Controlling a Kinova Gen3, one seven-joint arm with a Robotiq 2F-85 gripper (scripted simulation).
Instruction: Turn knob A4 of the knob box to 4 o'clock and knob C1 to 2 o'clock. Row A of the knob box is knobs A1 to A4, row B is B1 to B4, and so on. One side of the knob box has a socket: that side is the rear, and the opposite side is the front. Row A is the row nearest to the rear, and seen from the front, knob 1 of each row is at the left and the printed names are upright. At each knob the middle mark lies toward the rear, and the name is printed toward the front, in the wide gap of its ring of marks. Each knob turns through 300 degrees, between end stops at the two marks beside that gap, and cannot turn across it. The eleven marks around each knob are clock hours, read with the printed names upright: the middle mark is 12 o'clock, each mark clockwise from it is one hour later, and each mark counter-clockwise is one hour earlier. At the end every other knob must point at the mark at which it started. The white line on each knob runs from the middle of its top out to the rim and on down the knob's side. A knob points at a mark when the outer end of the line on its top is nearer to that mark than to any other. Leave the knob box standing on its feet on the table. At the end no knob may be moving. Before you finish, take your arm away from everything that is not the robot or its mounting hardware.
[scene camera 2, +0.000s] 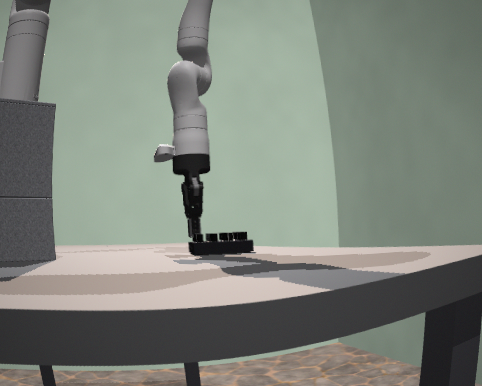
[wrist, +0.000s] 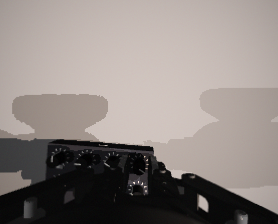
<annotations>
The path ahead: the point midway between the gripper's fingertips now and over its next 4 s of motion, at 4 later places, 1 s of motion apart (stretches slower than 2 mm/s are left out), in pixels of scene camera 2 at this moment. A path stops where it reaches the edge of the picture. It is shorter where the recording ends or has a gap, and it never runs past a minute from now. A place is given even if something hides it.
My gripper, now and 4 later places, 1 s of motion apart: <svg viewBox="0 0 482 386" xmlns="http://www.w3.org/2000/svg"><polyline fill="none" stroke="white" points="194,237 195,219 227,206 229,221 228,229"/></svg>
</annotations>
